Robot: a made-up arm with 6 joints.
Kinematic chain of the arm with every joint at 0, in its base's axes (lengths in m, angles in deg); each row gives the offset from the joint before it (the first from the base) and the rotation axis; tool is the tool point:
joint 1: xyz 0 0 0.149 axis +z
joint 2: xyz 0 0.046 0 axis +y
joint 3: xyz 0 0 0.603 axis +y
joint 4: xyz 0 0 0.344 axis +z
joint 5: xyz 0 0 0 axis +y
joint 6: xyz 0 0 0.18 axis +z
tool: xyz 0 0 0
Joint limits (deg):
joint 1: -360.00..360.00
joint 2: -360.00..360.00
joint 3: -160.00..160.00
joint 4: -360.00..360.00
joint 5: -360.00..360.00
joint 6: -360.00..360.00
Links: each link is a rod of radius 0.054 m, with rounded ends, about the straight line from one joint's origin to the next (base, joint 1, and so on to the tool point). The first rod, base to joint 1, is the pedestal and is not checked.
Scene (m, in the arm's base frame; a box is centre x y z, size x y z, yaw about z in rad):
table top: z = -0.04
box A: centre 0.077 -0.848 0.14 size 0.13 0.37 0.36 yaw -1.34
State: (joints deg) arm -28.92 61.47 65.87 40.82 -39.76 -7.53
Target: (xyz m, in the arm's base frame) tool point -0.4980 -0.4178 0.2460
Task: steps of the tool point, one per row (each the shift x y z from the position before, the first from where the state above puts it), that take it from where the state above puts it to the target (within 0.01 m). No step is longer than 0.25 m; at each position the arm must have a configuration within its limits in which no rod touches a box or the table.
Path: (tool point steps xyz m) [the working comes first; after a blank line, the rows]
Joints at the target: -131.67 40.29 112.90 66.02 -58.47 -7.53
Straight joint move there: touches box A.

1: -0.1350 -0.1779 0.0689
2: -0.1755 -0.1378 0.0689
3: -0.2035 -0.0882 0.0686
4: -0.2169 -0.0334 0.0674
5: -0.2148 0.0226 0.0659
6: -0.1503 0.0668 -0.0953
7: -0.1217 0.1130 -0.0867
8: -0.0803 0.1464 -0.0722
9: -0.0315 0.1635 -0.0532

